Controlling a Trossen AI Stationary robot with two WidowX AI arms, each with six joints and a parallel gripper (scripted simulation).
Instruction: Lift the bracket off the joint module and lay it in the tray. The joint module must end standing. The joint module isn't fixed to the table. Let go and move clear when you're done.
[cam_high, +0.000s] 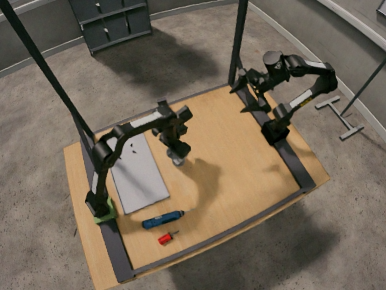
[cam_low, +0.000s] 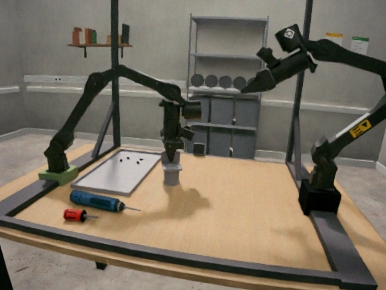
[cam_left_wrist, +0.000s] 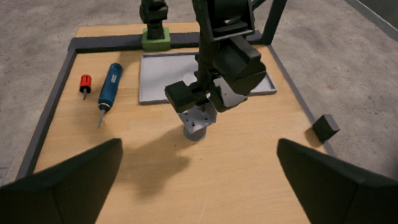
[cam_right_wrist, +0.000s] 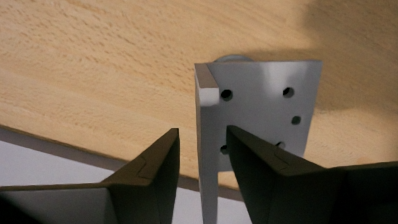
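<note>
Now: right hand 30 mm short of the bracket, 10 mm to the right of it and 40 mm above it. From my right hand the other things lie so: grey joint module: 30 mm ahead, 10 mm to the left, 80 mm below; then tray: 40 mm behind, 200 mm to the right, 100 mm below; then red screwdriver: 340 mm ahead, 180 mm to the right, 100 mm below.
</note>
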